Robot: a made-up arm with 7 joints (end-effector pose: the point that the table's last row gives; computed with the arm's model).
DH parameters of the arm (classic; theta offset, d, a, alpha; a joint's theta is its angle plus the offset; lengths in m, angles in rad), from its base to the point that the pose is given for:
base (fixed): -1.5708 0.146 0 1.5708
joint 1: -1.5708 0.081 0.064 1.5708
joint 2: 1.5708 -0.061 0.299 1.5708
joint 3: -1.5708 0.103 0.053 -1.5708
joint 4: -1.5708 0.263 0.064 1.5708
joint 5: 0 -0.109 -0.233 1.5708
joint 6: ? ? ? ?
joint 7: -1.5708 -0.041 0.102 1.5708
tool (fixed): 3.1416 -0.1 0 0
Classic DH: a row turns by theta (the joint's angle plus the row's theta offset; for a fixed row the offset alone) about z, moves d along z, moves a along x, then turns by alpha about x.
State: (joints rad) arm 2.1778 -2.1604 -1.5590 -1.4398 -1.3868 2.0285 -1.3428
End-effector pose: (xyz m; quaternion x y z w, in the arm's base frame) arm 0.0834 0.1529 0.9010 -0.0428 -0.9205 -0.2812 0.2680
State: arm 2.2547 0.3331 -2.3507 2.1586 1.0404 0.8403 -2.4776
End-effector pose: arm -0.2281 -0.0885 0.2351 0.7474 -0.2743 0.5709 0.2004
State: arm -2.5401 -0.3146 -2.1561 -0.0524 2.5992 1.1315 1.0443
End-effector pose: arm -0.3382 0.6588 0.2200 0.5298 -0.1702 0.1224 0.8218
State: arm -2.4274 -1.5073 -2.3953 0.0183 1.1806 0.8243 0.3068
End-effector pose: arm 0.1159 0.5043 0.0958 0.4174 -0.3284 0.0314 0.8467
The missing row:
joint 6: 0 0.089 0.335 1.5708
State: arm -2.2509 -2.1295 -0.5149 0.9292 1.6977 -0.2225 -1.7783
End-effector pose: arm 0.1924 0.5241 0.1259 0.7568 0.6089 0.2358 0.0298
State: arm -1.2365 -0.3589 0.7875 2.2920 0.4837 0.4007 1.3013
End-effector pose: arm -0.7269 0.2285 -0.1016 -0.3530 -0.0305 -0.1022 0.9295
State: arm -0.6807 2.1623 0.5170 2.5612 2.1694 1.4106 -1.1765
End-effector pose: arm 0.1336 -0.4556 0.2579 -0.5861 0.3937 -0.5161 0.4849
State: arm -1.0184 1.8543 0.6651 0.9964 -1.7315 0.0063 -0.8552
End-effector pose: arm -0.0299 -0.4594 0.3159 -0.0018 0.2750 0.5935 0.7564
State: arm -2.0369 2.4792 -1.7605 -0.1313 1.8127 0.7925 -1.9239
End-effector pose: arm 0.0209 -0.1594 -0.1791 0.9107 0.2881 -0.2226 0.1951
